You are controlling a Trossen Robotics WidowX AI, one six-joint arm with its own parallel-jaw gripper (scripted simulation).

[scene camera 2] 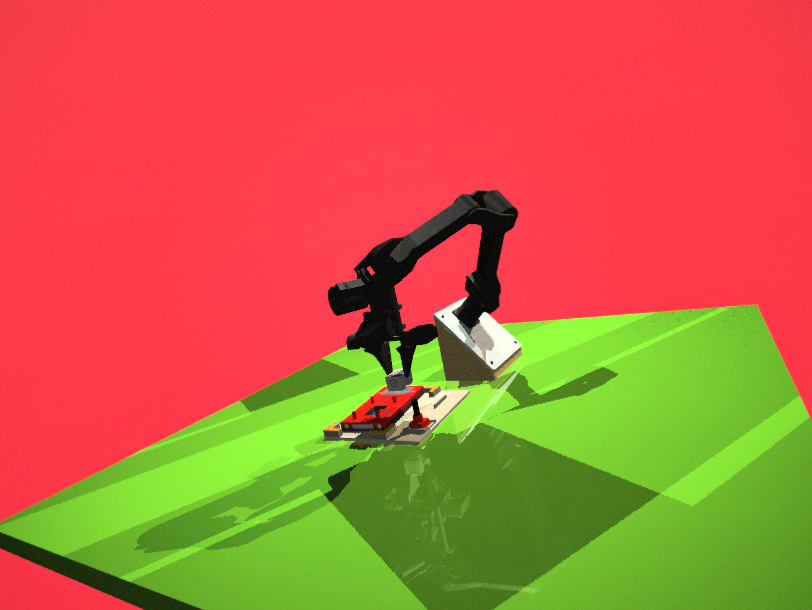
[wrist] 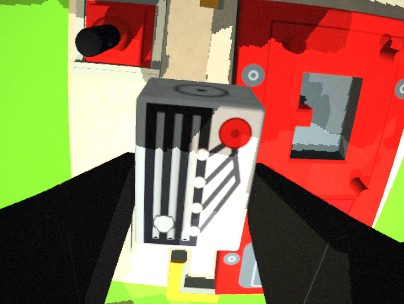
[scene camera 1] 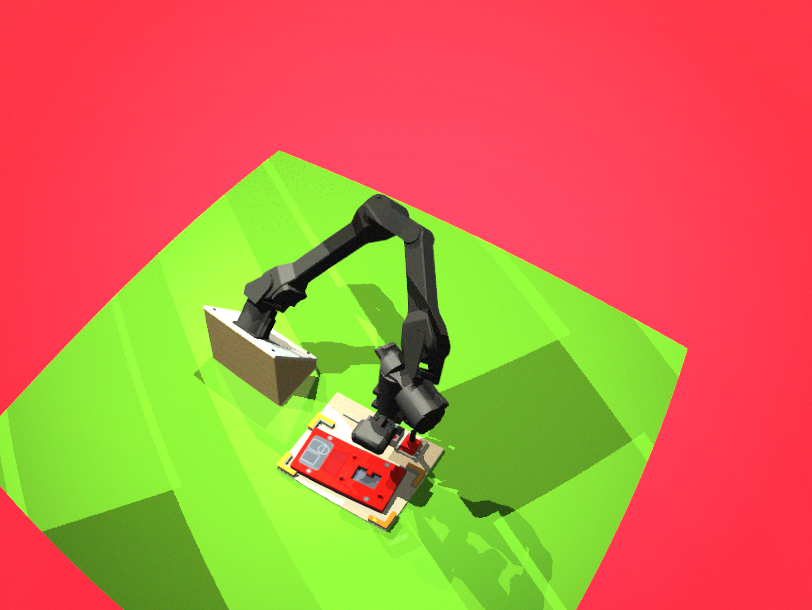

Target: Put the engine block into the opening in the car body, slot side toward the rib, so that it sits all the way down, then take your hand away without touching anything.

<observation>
The gripper (scene camera 2: 399, 377) holds an engine block (wrist: 196, 145). Further things: a red car body (scene camera 1: 351, 472).
The red car body also shows in scene camera 2 (scene camera 2: 386, 407). The gripper is seen too in the wrist view (wrist: 193, 170) and in scene camera 1 (scene camera 1: 388, 431).
</observation>
